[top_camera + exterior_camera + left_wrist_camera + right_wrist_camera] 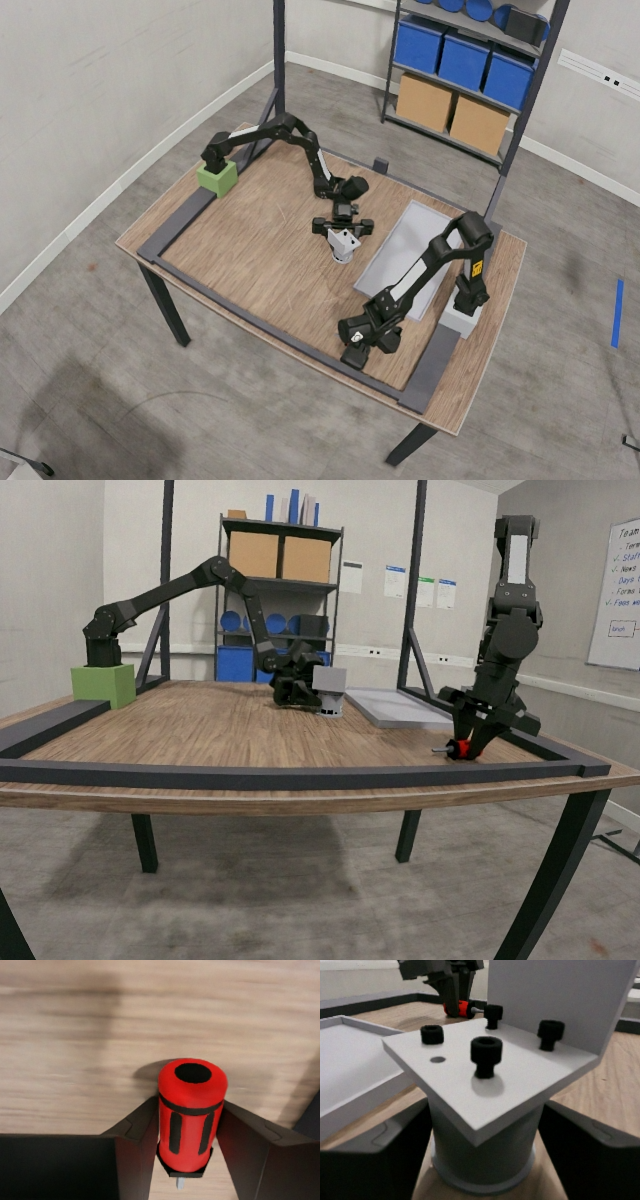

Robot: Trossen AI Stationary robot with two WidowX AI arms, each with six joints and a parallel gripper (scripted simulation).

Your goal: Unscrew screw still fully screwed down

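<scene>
Right now my right hand is 2 cm to the right of the grey joint module and 2 cm short of it. Also, from my right hand: grey bracket: 4 cm above, 2 cm to the left, 2 cm ahead; then red screwdriver: 26 cm ahead, 20 cm to the left, 2 cm below; then shallow grey tray: 21 cm to the left, 10 cm behind, 3 cm below.
</scene>
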